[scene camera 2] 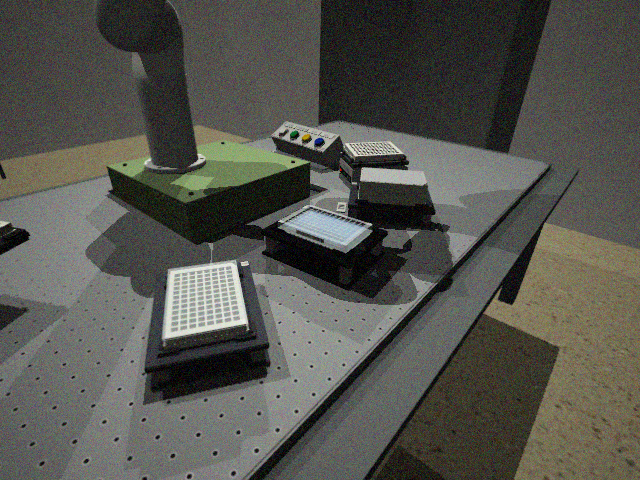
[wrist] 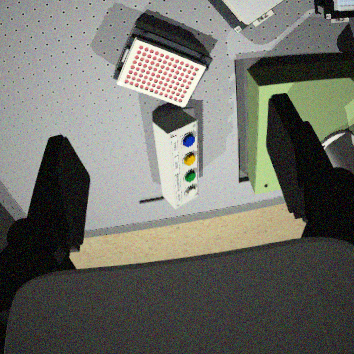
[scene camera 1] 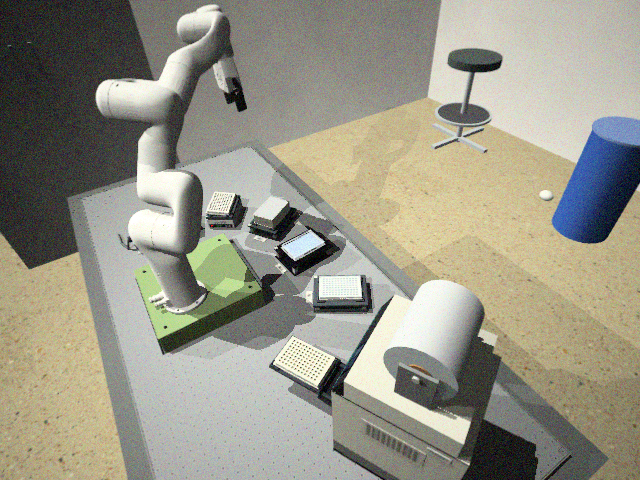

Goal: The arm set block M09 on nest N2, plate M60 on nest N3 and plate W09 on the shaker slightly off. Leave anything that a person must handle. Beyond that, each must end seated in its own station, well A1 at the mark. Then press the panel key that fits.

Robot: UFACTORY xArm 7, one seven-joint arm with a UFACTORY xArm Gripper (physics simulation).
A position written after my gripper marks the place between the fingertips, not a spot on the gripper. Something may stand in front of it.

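My gripper (scene camera 1: 237, 106) holds nothing and is open, and the wrist view also shows my gripper (wrist: 169, 136). I see a blue-tinted plate (scene camera 2: 328, 229), and in scene camera 1 I see the blue-tinted plate (scene camera 1: 306, 243) too. There is a button box (scene camera 2: 322, 149) as well, and the wrist view also shows me the button box (wrist: 175, 130). I see a cream plate (scene camera 1: 298, 358) too, but the cream plate is out of frame in the wrist view.
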